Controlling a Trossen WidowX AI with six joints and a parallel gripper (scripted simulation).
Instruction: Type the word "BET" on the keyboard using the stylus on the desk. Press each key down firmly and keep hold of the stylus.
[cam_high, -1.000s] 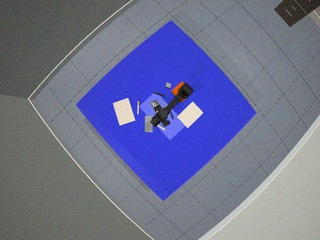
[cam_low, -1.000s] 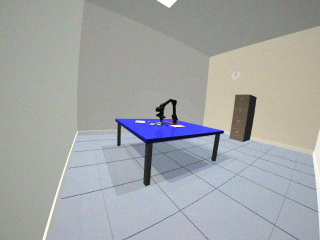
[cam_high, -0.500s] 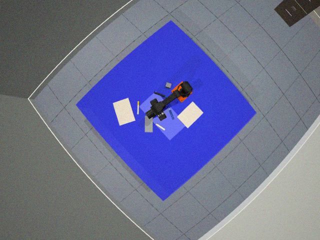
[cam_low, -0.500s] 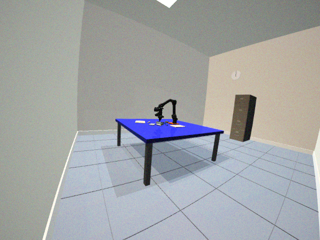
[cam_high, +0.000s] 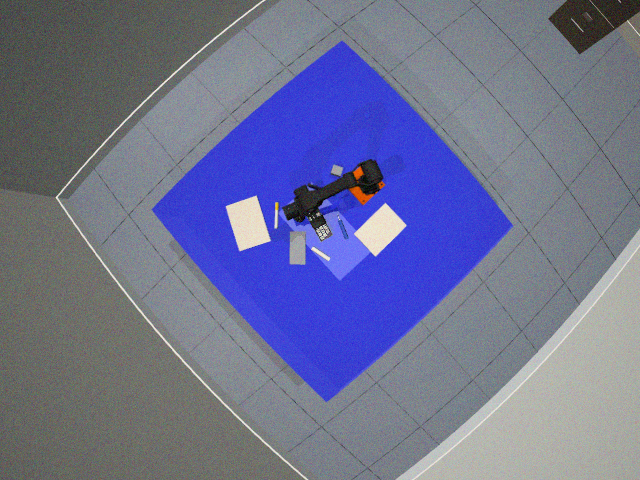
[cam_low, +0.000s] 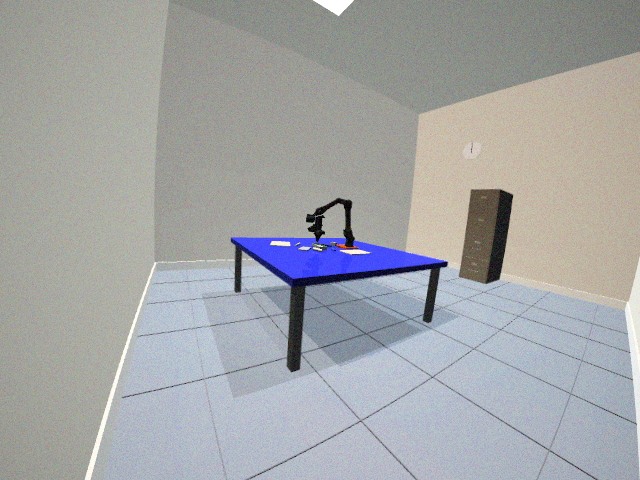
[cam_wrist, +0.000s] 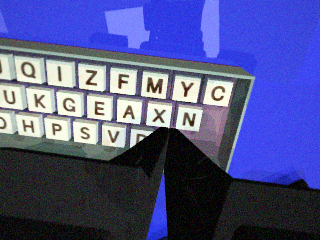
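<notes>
The blue stylus is 70 mm behind my gripper tip, 130 mm to the left of it and 30 mm below it. Round my gripper tip: thin grey tip: 80 mm behind, 100 mm to the left, 30 mm below; T key: 40 mm ahead, 120 mm to the left, 30 mm below; dark pen: 110 mm behind, 20 mm to the right, 30 mm below.
</notes>
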